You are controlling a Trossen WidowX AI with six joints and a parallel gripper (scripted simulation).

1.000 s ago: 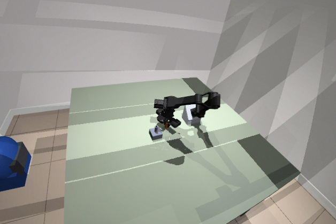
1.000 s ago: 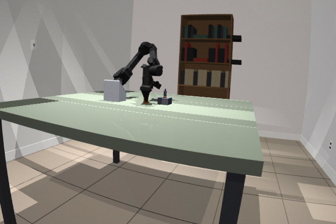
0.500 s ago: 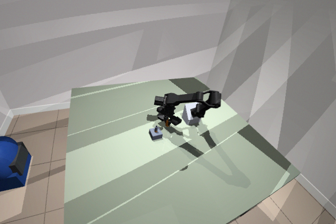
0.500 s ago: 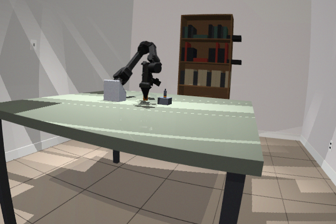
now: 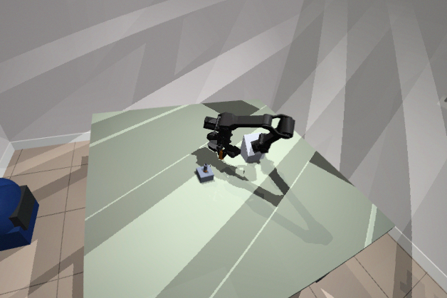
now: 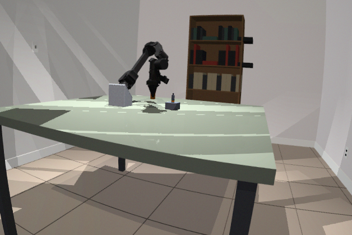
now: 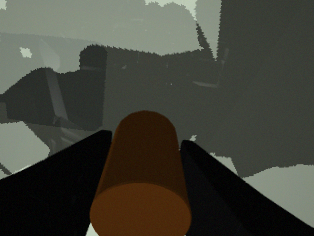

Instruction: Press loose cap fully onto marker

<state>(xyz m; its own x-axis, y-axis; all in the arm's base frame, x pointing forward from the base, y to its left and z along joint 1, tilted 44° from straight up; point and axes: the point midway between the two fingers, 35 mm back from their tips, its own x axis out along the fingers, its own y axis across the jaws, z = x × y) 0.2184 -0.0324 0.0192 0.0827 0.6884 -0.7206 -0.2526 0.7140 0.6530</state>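
My gripper tip is 110 mm short of the holder block, 40 mm to the right of it and 50 mm above it. Round my gripper tip: orange cap: 10 mm above.
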